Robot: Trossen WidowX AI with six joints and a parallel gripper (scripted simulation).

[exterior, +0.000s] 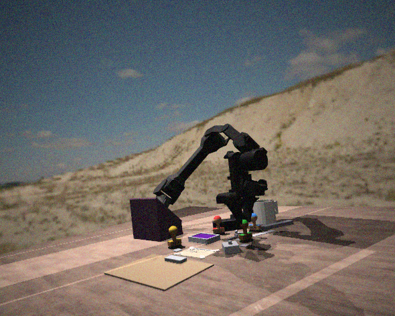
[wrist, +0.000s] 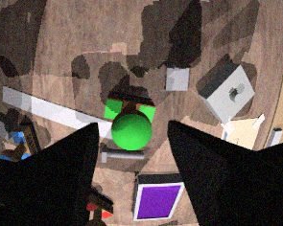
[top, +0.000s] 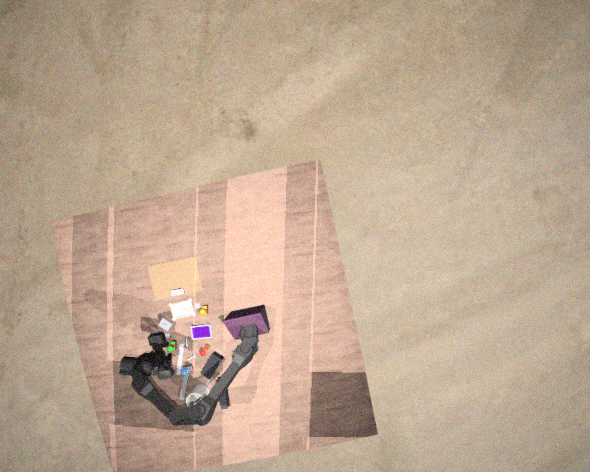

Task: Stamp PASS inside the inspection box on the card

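Right now my gripper tip is 40 mm above the green-knobbed PASS stamp. Also, from my gripper tip: grey block (10 mm ahead, 100 mm to the right, 40 mm below); blue stamp (40 mm behind, 120 mm to the left, 40 mm below); red stamp (140 mm behind, 40 mm to the left, 40 mm below).
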